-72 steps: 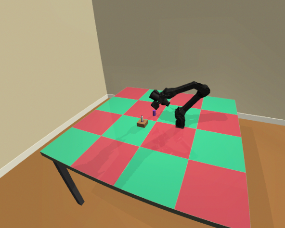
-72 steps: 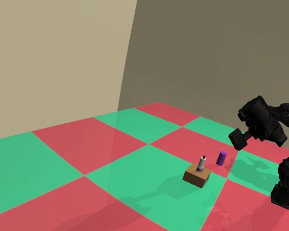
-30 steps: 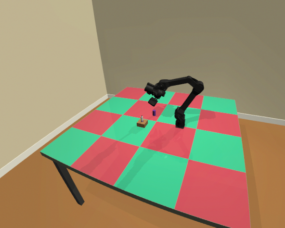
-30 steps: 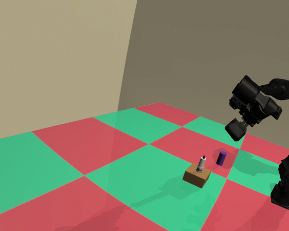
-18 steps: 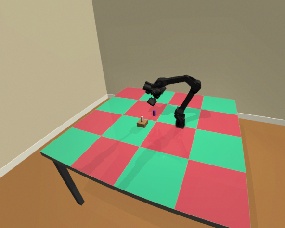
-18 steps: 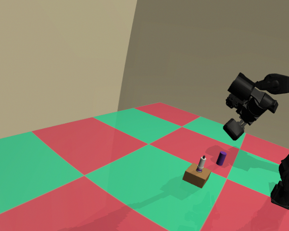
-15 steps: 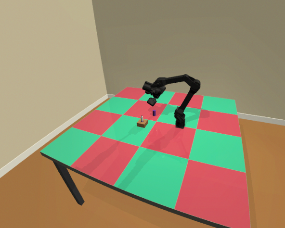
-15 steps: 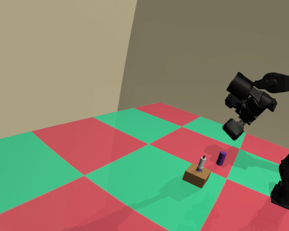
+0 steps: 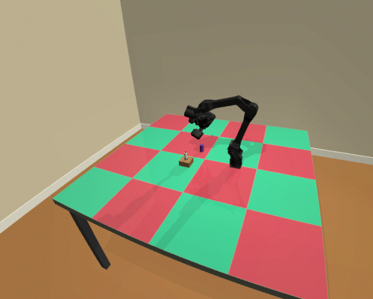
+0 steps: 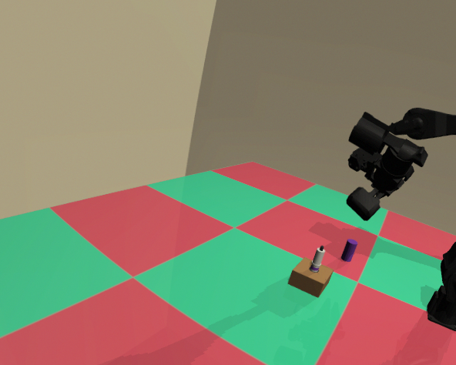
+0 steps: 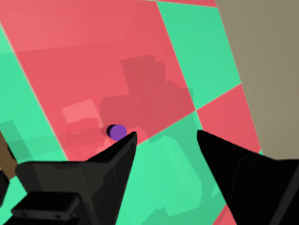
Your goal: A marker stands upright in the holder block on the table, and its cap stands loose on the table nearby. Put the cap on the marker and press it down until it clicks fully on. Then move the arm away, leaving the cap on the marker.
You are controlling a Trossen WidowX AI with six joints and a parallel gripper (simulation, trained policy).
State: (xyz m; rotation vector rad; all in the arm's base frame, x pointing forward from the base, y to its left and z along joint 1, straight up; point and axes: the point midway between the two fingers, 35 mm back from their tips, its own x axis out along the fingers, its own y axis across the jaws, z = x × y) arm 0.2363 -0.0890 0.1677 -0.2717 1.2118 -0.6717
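Right now the purple cap is 10 mm ahead of my gripper tip, 30 mm to the left of it and 120 mm below it. The rest, counted from my gripper tip: brown holder block (50 mm ahead, 200 mm to the left, 120 mm below).
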